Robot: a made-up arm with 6 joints.
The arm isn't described. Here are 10 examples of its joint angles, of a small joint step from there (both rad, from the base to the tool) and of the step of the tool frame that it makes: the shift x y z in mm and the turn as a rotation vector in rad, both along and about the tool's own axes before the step.
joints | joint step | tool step
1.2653 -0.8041 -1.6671 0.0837 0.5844 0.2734 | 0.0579 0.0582 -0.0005 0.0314 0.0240 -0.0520 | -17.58 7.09 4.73 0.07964 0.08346 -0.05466
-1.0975 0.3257 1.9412 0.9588 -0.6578 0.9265 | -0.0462 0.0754 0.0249 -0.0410 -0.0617 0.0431 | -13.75 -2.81 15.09 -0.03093 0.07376 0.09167
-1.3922 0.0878 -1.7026 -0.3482 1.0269 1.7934 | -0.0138 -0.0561 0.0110 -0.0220 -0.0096 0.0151 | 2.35 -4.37 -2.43 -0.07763 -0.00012 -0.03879
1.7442 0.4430 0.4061 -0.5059 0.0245 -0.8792 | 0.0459 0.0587 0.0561 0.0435 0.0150 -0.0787 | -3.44 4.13 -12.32 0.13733 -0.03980 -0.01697
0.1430 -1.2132 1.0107 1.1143 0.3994 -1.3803 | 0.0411 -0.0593 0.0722 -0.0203 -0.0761 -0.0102 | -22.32 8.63 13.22 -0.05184 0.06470 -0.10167
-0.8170 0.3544 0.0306 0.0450 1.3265 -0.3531 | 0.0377 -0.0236 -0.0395 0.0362 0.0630 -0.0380 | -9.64 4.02 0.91 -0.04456 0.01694 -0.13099
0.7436 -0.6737 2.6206 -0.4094 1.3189 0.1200 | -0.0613 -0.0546 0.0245 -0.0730 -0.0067 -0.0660 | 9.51 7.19 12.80 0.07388 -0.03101 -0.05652
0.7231 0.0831 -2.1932 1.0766 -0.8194 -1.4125 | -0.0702 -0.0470 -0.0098 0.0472 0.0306 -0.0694 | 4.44 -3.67 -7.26 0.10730 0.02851 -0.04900
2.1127 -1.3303 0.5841 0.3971 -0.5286 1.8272 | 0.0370 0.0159 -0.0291 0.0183 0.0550 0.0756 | 0.75 -1.91 -3.79 -0.05898 0.04993 0.03777
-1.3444 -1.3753 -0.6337 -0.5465 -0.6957 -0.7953 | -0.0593 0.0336 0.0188 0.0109 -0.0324 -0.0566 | 1.63 0.24 1.30 0.05885 -0.03546 0.00170
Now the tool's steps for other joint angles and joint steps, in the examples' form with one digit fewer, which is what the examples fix.
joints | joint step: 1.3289 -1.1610 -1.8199 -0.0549 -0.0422 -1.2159 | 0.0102 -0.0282 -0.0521 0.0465 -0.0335 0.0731
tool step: 2.8 -4.0 -3.3 -0.0284 -0.0096 0.0464
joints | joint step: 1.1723 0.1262 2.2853 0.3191 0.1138 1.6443 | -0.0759 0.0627 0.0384 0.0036 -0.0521 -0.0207
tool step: -13.6 4.1 15.1 0.0809 -0.0083 0.0680
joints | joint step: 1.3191 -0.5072 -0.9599 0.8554 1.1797 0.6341 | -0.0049 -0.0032 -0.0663 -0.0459 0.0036 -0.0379
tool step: 12.4 6.7 1.2 0.0265 -0.0518 -0.0879
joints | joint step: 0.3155 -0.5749 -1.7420 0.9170 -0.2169 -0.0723 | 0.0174 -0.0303 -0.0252 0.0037 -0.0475 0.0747
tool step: -0.1 -7.0 2.4 -0.0521 0.0075 0.0848
